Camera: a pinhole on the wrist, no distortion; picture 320 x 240 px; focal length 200.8 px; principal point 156.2 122.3 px. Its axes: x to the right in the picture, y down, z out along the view. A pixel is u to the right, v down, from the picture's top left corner.
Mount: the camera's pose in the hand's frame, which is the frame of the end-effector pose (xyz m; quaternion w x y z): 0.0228 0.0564 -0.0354 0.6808 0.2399 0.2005 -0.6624
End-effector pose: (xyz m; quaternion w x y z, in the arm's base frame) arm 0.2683 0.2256 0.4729 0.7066 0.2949 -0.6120 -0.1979
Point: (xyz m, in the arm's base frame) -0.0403 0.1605 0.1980
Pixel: 159 19
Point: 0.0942 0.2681 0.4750
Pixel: 21 44
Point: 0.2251 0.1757 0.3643
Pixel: 256 28
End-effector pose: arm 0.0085 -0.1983 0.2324 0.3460 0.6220 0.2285 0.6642
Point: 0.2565 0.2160 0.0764
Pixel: 280 209
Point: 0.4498 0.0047 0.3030
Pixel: 120 208
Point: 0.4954 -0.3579 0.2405
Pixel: 25 80
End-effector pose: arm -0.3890 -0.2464 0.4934 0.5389 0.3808 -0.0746 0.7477
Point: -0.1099 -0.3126 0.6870
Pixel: 141 141
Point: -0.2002 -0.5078 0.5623
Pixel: 80 8
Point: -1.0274 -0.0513 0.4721
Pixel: behind the camera
